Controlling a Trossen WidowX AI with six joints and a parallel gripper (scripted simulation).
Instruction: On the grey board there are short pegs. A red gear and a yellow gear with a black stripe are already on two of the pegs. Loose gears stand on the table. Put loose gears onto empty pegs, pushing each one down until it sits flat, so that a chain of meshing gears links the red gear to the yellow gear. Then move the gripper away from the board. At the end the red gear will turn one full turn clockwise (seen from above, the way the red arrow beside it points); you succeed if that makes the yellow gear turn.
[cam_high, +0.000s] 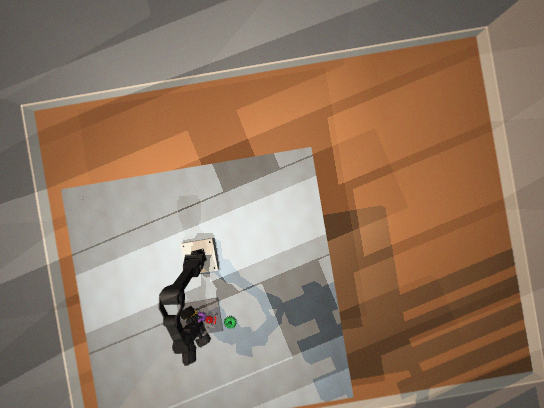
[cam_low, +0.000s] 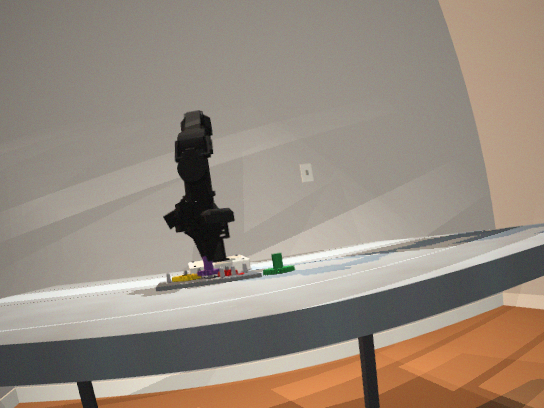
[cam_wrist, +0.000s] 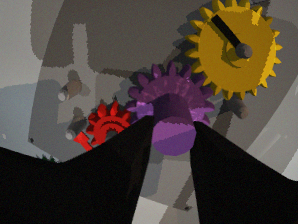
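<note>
The purple gear lies 1 cm below my gripper tip. Round my gripper tip: grey board: 4 cm below, 1 cm to the right, 1 cm ahead; then yellow gear: 5 cm to the right, 3 cm below, 2 cm behind; then red gear: 3 cm to the left, 3 cm below, 3 cm ahead.
</note>
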